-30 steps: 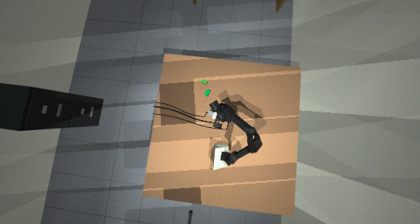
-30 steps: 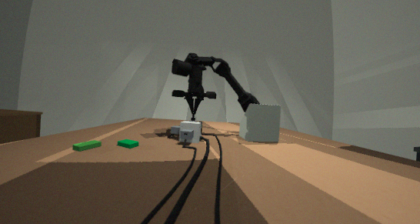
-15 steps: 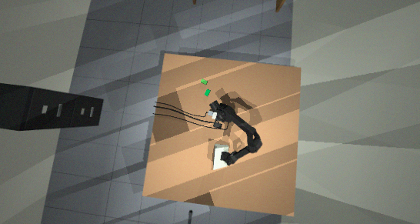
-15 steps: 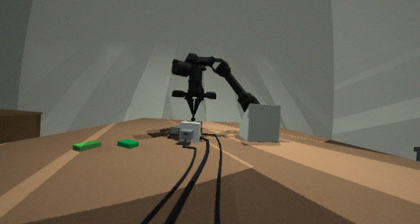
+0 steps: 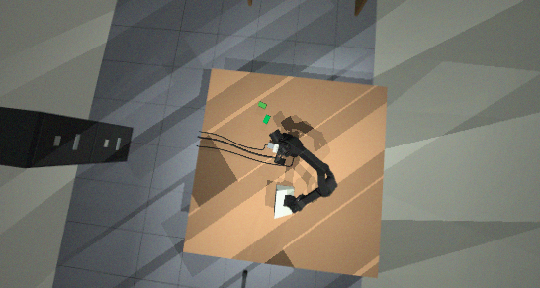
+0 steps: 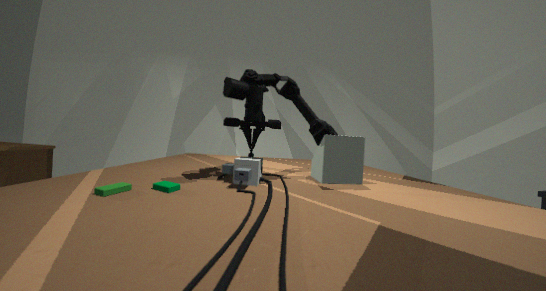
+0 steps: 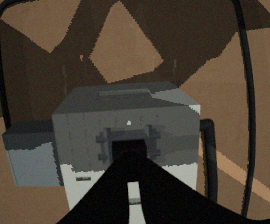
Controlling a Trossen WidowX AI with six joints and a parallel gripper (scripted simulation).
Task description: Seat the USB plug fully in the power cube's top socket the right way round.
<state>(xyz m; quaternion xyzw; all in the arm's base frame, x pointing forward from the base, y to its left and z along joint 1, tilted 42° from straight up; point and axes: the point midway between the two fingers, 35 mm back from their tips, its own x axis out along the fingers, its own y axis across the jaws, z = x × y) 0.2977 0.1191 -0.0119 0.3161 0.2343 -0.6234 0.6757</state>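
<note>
Right now the USB plug is 20 mm below my gripper tip.
</note>
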